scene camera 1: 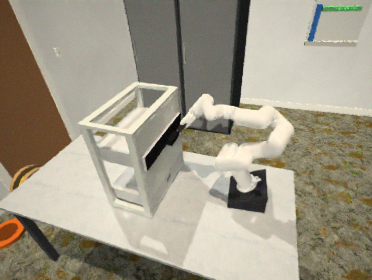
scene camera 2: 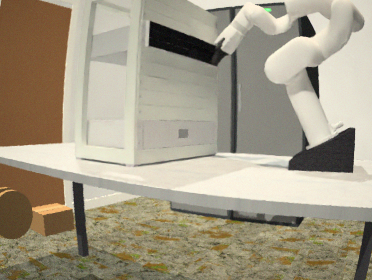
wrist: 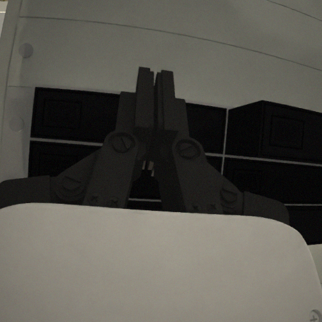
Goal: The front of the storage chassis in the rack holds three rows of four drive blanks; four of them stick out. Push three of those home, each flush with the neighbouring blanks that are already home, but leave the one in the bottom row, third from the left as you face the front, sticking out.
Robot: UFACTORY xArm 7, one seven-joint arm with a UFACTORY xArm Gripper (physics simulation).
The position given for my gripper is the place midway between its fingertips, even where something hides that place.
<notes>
In view: my gripper [wrist: 150, 91] and a pale rack [scene camera 2: 169, 78].
The pale rack shows as well in the wrist view [wrist: 244, 77].
</notes>
